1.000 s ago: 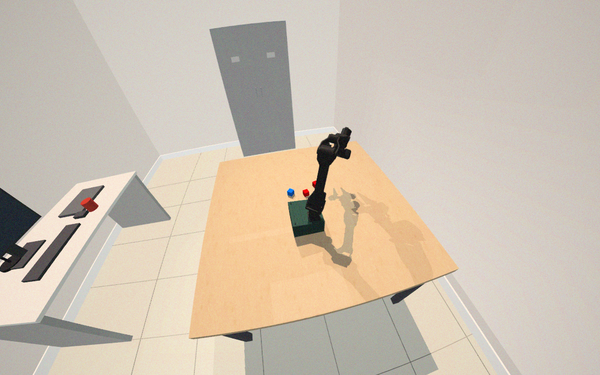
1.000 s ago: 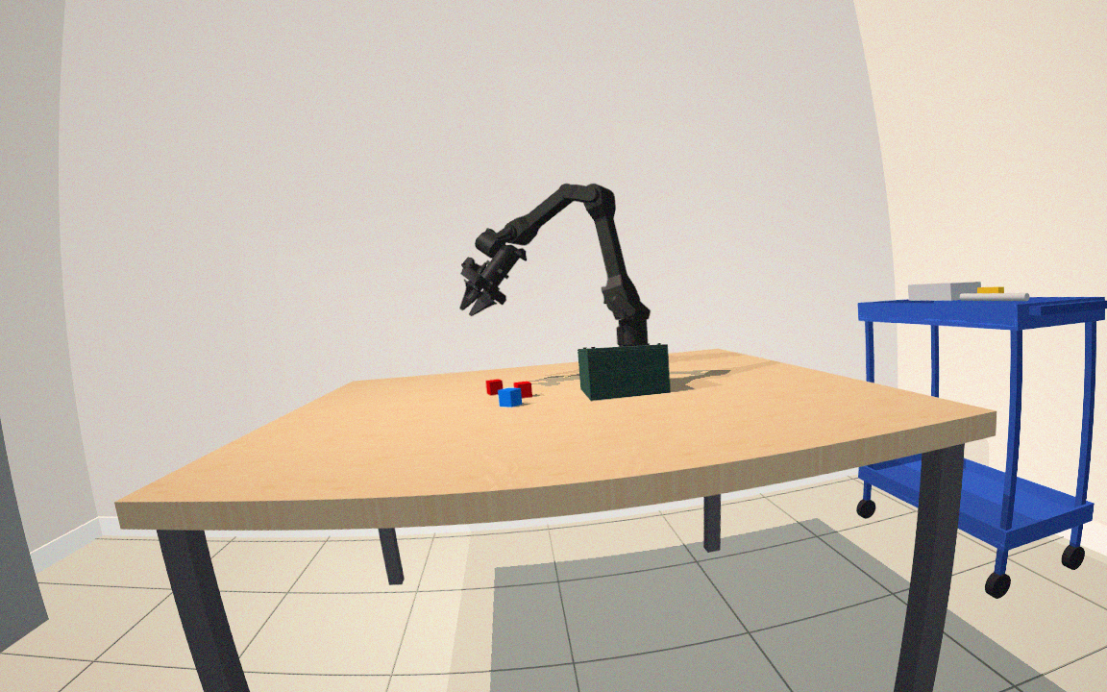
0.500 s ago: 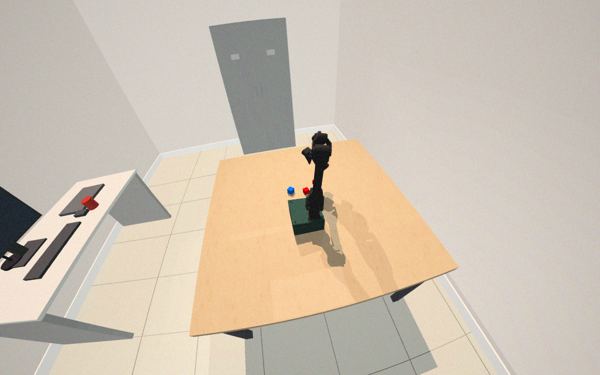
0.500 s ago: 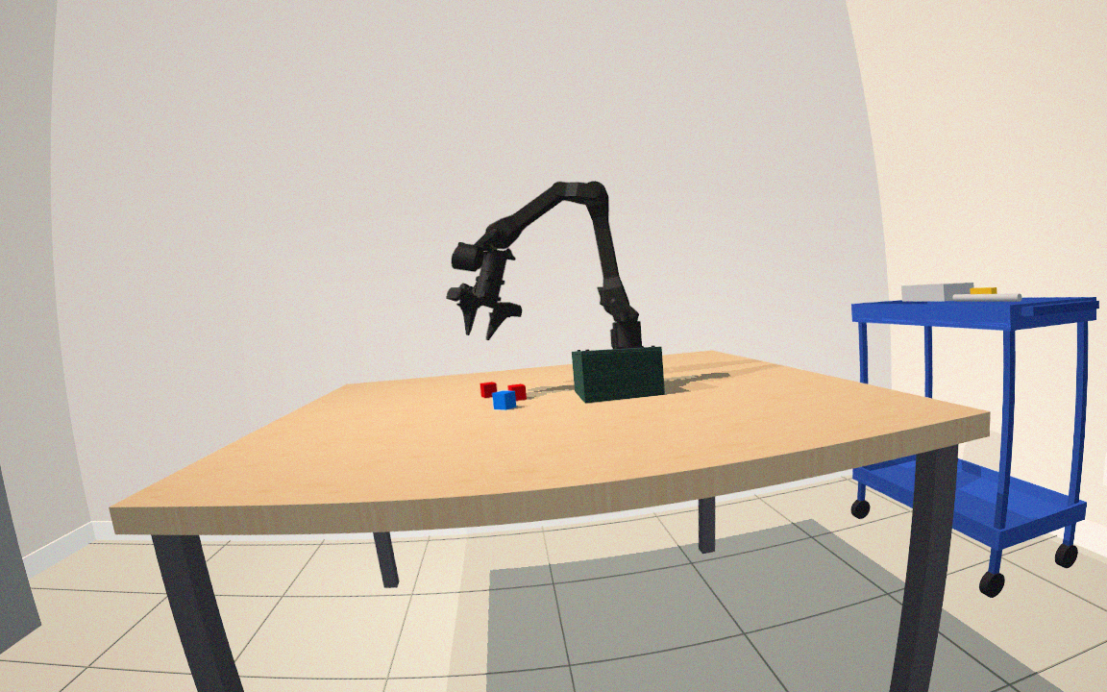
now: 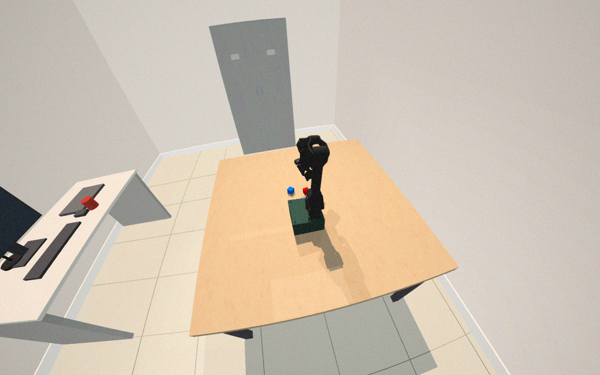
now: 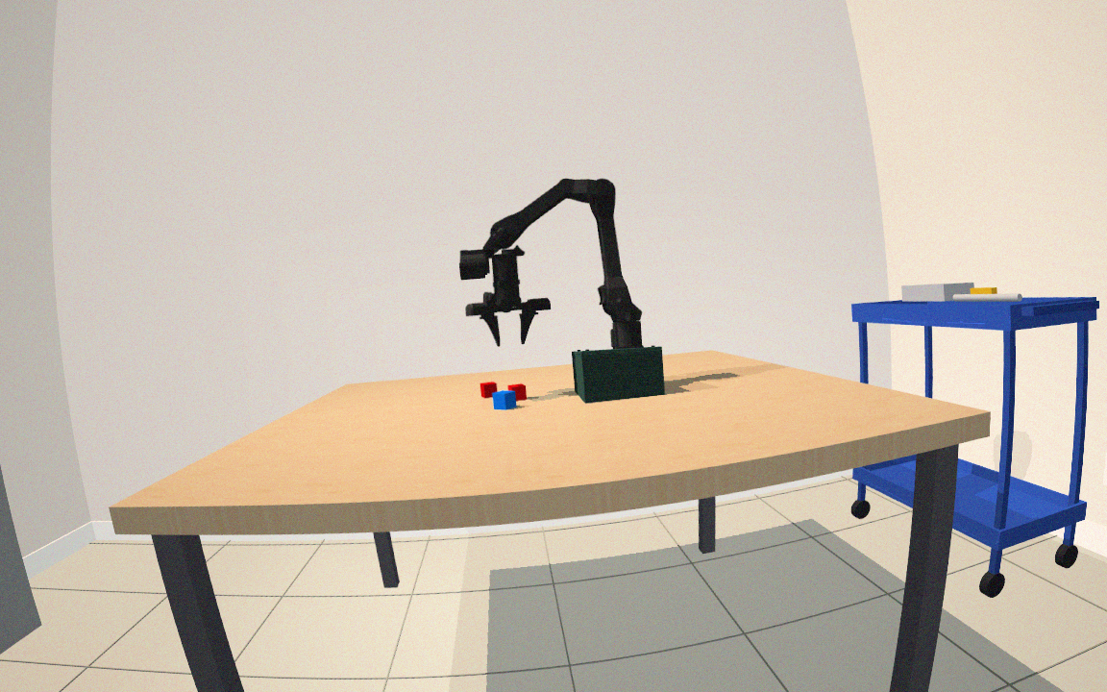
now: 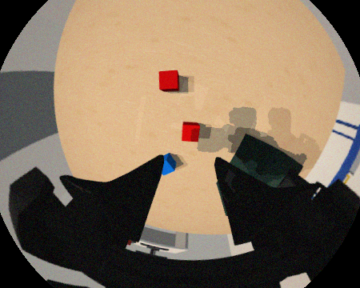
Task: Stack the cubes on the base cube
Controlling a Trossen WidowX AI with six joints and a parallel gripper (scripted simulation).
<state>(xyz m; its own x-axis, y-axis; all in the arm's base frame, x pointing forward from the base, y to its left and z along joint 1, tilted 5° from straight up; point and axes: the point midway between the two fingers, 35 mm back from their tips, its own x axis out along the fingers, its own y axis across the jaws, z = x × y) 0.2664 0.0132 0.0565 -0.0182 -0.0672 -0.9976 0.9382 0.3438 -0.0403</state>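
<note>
My gripper tip is now 11 cm above the blue cube, 10 cm to the right of it and 2 cm short of it.
</note>
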